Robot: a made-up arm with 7 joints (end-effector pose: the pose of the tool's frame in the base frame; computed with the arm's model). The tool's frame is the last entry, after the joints. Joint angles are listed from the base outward.
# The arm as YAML. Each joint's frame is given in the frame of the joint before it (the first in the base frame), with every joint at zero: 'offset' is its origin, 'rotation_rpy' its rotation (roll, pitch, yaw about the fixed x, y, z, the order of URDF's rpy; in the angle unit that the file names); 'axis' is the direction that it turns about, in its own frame. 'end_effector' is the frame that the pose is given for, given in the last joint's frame.
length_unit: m
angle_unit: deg
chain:
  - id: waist
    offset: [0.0, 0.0, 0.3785]
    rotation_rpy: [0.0, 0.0, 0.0]
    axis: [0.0, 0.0, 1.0]
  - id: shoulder
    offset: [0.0, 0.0, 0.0]
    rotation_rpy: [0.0, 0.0, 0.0]
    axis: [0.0, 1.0, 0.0]
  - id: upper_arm
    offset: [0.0, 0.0, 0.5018]
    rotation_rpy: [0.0, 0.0, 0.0]
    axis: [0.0, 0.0, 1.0]
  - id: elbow
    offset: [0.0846, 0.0, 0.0]
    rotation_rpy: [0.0, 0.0, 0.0]
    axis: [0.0, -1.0, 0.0]
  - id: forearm
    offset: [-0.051, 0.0, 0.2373]
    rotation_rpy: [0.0, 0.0, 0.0]
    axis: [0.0, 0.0, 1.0]
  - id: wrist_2
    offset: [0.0, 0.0, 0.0]
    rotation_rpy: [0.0, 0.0, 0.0]
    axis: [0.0, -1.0, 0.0]
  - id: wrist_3
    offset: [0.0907, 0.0, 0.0]
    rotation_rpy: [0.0, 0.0, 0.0]
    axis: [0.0, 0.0, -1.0]
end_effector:
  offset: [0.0, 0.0, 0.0]
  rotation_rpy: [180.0, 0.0, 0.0]
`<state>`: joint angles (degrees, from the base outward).
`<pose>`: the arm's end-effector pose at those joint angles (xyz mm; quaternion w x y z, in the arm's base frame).
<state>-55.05 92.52 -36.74 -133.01 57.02 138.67 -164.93</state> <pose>-13.4 -438.7 106.9 0.4746 -0.8675 -0.1324 0.0677</pose>
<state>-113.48 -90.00 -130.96 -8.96 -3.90 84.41 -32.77</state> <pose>266.8 791.2 316.5 0.3308 -0.5525 -0.7327 0.2202</pose>
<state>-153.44 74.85 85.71 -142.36 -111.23 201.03 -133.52</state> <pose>-186.2 -351.4 530.2 0.7248 0.1354 0.6667 0.1091</pose>
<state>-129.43 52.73 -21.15 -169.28 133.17 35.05 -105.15</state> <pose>-240.0 -235.9 329.1 0.1439 -0.1126 -0.6071 0.7734</pose>
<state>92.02 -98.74 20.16 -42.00 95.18 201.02 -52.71</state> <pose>38.8 -705.6 479.2 0.8744 0.3974 0.1771 -0.2148</pose>
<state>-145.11 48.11 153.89 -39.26 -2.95 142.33 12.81</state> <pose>-363.2 -343.1 1034.8 0.2629 -0.2805 0.1595 -0.9093</pose>
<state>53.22 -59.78 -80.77 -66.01 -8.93 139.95 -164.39</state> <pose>-119.7 -661.9 798.2 0.6226 0.5159 0.5272 0.2613</pose>
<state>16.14 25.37 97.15 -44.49 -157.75 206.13 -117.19</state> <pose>139.7 284.6 969.6 0.8001 -0.5281 -0.0286 0.2832</pose>
